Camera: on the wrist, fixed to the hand. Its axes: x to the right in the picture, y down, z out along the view.
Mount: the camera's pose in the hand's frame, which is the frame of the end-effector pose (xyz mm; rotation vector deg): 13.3 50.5 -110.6 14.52 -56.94 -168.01
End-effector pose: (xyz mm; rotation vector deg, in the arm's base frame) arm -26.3 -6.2 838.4 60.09 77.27 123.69
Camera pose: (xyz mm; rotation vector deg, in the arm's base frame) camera -115.9 -86.7 859.6 -22.33 43.67 -39.48
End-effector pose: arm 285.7 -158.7 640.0 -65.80 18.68 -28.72
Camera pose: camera 253.1 -236.3 551.2 27.27 130.42 100.49
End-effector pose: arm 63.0 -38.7 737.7 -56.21 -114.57 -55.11
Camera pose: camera 128.1 -105.1 817.2 -85.31 69.31 20.64
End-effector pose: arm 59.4 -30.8 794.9 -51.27 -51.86 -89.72
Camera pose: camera 97.3 -143.0 764.2 -23.61 74.60 46.35
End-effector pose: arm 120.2 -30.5 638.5 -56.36 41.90 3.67
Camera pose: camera 52.9 -90.9 556.2 -41.16 -110.88 -104.89
